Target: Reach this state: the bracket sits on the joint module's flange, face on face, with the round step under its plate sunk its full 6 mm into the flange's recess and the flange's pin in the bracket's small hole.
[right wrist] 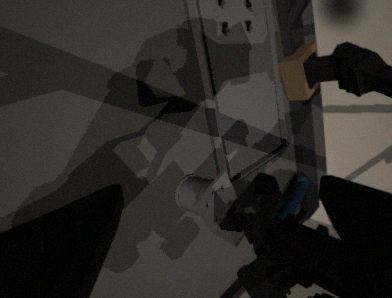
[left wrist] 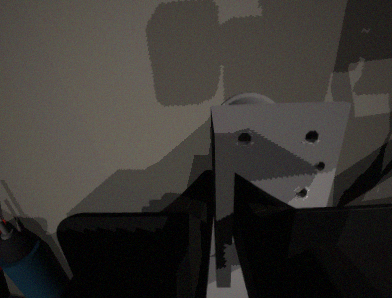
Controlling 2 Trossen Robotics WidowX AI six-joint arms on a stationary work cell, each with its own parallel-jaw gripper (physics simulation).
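Frame: origin at the left arm's base, x right, y ahead, z up, level; metres.
Seen in the pictures: left gripper, between the fingertips: [right wrist: 229,213] [left wrist: 217,177]; right gripper, between the fingertips: [right wrist: 220,190]; left arm's base, origin of its link: [right wrist: 311,70].
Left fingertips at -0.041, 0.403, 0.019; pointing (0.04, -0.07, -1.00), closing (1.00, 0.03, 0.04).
Pixels of each thing's top centre, then the offset from my left fingertips to it, as dx, dy, dz. "spot": a spot on its surface instead.
- pale grey cylinder, centre of its top: [left wrist: 271,163] [right wrist: 216,201] +0.033, +0.006, -0.005
- long grey tray, centre of its top: [right wrist: 247,63] +0.148, -0.233, -0.053
- orange-tan block, centre of its top: [right wrist: 311,70] +0.040, -0.402, -0.019
- blue cylindrical thing, a spot on its surface: [left wrist: 37,267] spot: -0.199, -0.147, -0.041
The grey bracket [left wrist: 280,117] [right wrist: 225,196] has a flat plate with several round holes and a bent side. My left gripper [left wrist: 217,177] is shut on that side. The joint module, a pale grey cylinder [left wrist: 251,98] [right wrist: 191,193], lies behind the plate. A thin arc of its rim shows past the plate's top edge in the left wrist view. In the right wrist view the plate covers its near end. The flange's recess and pin, the step, and any gap or seating are hidden. My right gripper [right wrist: 220,190] is wide open and empty, above and apart from both parts.
A long grey tray [right wrist: 250,97] with dark holes lies behind the module in the right wrist view. An orange-tan block [right wrist: 296,77] with a black piece stands at its right. A blue cylindrical thing [left wrist: 37,267] [right wrist: 295,195] is near the left arm. Dark shadows cross the surface.
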